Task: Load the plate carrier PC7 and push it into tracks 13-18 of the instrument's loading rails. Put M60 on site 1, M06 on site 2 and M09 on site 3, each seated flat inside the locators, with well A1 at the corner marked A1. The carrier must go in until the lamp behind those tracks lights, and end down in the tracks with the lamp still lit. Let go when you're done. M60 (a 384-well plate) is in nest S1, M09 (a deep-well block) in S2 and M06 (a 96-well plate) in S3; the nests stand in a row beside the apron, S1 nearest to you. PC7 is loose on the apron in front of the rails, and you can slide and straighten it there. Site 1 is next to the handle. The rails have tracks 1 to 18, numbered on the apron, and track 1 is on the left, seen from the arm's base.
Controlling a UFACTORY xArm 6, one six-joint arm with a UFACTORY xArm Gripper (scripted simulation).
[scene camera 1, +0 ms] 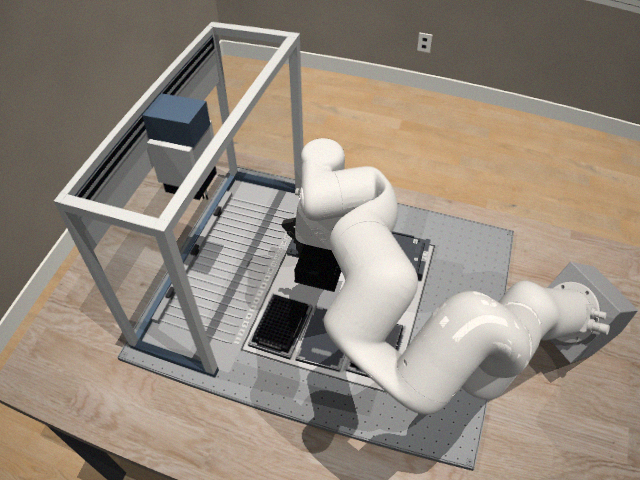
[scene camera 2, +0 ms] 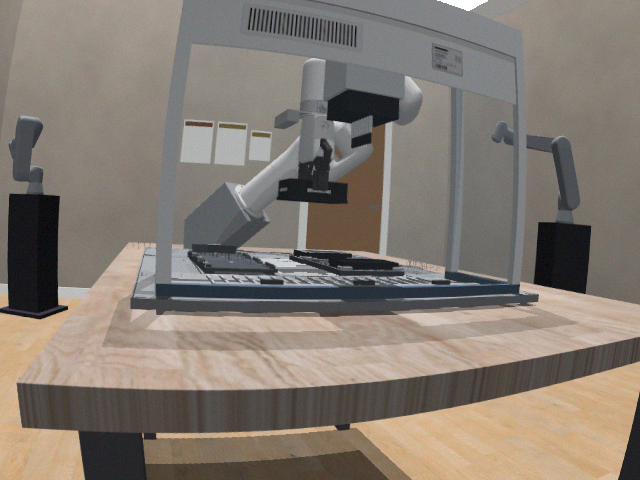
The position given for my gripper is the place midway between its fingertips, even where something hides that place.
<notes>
In view: my gripper (scene camera 1: 323, 256), a plate carrier PC7 (scene camera 1: 416, 249) and a nest S2 (scene camera 1: 316, 336).
</notes>
